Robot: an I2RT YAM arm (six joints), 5 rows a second.
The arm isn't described. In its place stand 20 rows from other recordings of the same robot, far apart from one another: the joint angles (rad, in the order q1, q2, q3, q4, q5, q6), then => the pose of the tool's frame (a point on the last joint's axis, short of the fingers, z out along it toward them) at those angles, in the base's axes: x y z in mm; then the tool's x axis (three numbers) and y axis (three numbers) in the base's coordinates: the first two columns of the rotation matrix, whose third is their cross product.
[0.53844, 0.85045, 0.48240, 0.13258, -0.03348, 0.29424] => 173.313 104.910 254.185 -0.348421 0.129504 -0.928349 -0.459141 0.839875 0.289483
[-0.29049, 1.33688, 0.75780, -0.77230, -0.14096, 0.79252] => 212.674 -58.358 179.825 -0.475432 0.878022 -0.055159 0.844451 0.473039 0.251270
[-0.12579, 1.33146, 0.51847, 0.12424, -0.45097, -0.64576] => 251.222 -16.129 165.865 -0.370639 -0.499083 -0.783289 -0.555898 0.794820 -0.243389
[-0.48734, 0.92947, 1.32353, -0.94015, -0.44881, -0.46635] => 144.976 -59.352 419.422 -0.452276 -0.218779 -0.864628 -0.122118 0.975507 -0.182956
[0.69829, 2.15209, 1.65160, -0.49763, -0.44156, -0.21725] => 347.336 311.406 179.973 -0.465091 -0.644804 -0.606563 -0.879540 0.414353 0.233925
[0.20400, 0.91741, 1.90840, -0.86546, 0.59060, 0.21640] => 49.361 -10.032 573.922 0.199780 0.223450 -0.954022 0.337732 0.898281 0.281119
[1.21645, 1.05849, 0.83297, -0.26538, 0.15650, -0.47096] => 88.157 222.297 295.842 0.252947 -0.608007 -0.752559 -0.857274 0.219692 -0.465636
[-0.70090, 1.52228, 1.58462, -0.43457, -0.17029, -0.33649] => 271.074 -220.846 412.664 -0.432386 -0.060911 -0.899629 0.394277 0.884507 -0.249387
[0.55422, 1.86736, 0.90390, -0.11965, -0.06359, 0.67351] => 285.841 179.575 102.272 -0.930539 0.156117 -0.331246 0.038217 0.941032 0.336151
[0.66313, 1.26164, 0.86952, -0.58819, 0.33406, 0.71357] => 203.364 144.043 237.399 -0.781402 0.174265 -0.599202 0.097568 0.982525 0.158510
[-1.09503, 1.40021, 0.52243, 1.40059, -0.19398, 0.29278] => 130.793 -238.865 277.909 0.448637 -0.252413 -0.857329 0.695904 0.700559 0.157906
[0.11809, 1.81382, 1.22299, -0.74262, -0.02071, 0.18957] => 343.689 41.519 176.576 -0.971012 0.074515 -0.227119 0.061449 0.996051 0.064073
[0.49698, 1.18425, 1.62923, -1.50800, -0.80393, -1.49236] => 131.746 100.621 431.388 0.576450 -0.474289 -0.665398 -0.815794 -0.380624 -0.435436
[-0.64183, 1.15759, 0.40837, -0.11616, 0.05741, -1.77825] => 163.199 -124.524 148.957 -0.488413 -0.854620 0.176288 -0.726000 0.285891 -0.625452
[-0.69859, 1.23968, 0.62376, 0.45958, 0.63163, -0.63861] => 193.458 -189.932 254.601 -0.671359 -0.064380 -0.738331 0.704303 0.254717 -0.662629
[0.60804, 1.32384, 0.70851, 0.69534, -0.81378, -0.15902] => 221.839 185.930 284.935 0.221066 0.021368 -0.975025 -0.964174 0.155095 -0.215207
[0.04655, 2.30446, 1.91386, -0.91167, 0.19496, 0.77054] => 474.870 15.217 166.758 -0.687107 0.652061 -0.320470 0.674917 0.736145 0.050771
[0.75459, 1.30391, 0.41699, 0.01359, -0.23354, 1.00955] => 155.692 157.692 132.893 -0.953054 0.234407 -0.191679 0.060430 0.767532 0.638156
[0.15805, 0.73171, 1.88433, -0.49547, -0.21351, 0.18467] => -46.248 0.268 604.600 0.534327 0.266878 -0.802042 -0.424828 0.905092 0.018145
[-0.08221, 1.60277, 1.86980, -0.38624, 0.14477, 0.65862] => 355.746 -34.465 486.897 0.043368 0.604103 -0.795726 0.249701 0.764642 0.594114
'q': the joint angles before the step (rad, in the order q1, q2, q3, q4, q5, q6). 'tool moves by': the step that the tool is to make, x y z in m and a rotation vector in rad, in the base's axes. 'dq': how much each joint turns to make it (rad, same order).
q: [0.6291 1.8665 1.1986 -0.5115 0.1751 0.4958]
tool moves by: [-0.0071 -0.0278 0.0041 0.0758 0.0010 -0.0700]
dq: [-0.0582 -0.0920 -0.1062 0.0507 -0.0532 0.0364]
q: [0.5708 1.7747 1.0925 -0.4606 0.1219 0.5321]
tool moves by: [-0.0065 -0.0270 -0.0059 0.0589 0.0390 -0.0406]
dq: [-0.0668 -0.0573 -0.0934 0.0323 -0.0751 0.0053]
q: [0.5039 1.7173 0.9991 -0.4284 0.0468 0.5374]
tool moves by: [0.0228 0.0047 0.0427 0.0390 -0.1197 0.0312]
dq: [-0.0201 -0.0190 0.1342 -0.0268 -0.0042 -0.0558]
